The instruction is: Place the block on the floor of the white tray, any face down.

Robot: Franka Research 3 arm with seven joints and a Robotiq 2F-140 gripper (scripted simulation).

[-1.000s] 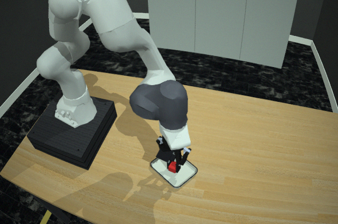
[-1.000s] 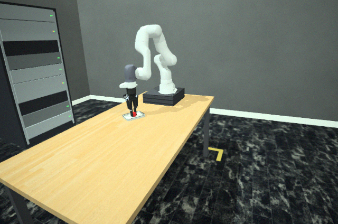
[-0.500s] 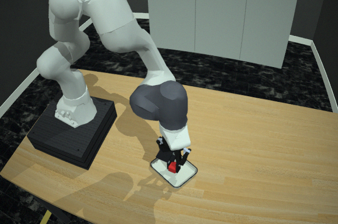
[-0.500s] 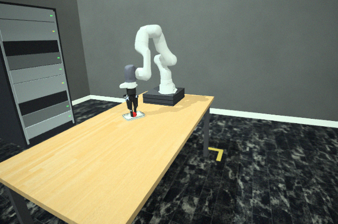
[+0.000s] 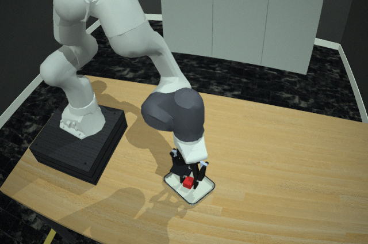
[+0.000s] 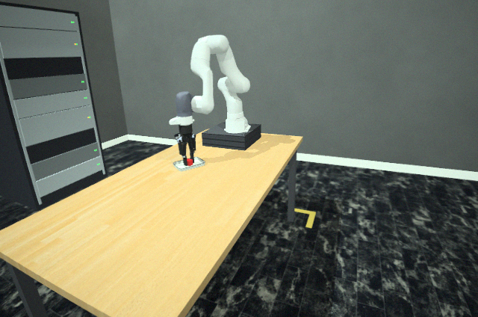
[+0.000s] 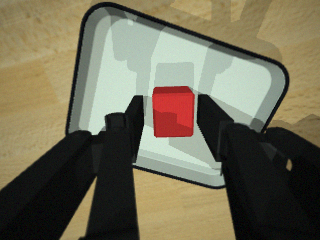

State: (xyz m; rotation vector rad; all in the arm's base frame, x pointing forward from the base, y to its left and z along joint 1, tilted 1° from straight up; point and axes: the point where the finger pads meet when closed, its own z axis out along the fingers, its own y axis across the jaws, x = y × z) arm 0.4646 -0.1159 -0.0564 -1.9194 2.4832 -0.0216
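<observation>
The red block is 2 cm below my hand. Also, from my hand: white tray (3 cm below).
</observation>
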